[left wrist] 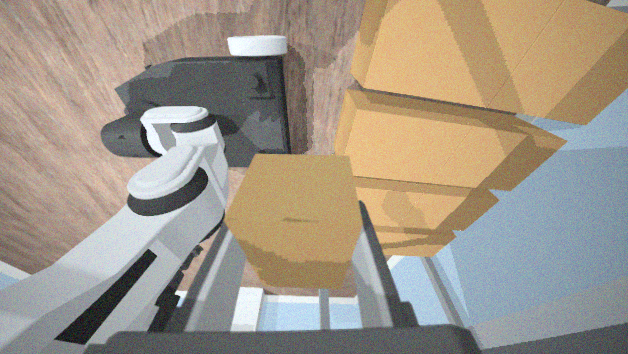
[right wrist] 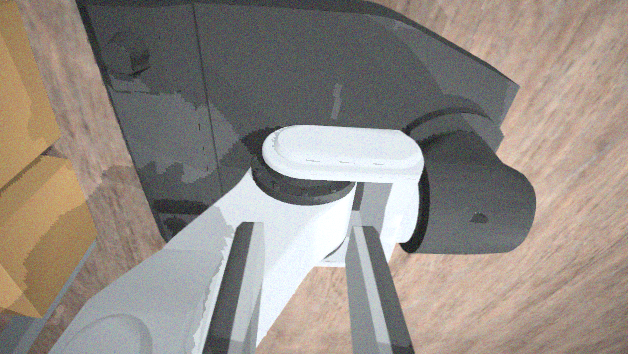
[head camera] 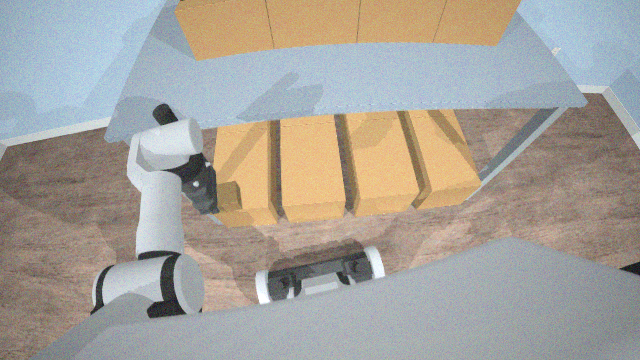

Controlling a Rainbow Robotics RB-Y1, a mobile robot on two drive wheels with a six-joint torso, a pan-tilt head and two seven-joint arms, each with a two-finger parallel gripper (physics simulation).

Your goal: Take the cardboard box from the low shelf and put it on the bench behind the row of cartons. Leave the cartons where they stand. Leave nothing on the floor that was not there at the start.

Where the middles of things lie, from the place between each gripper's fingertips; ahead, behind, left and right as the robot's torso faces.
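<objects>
Cardboard box (left wrist: 297, 218): from my right hand, 410 mm to the left, 410 mm ahead, 270 mm above.
My left hand: 20 mm to the left of the cardboard box. By its middle, the box is nearer to my left hand than to my right hand.
</objects>
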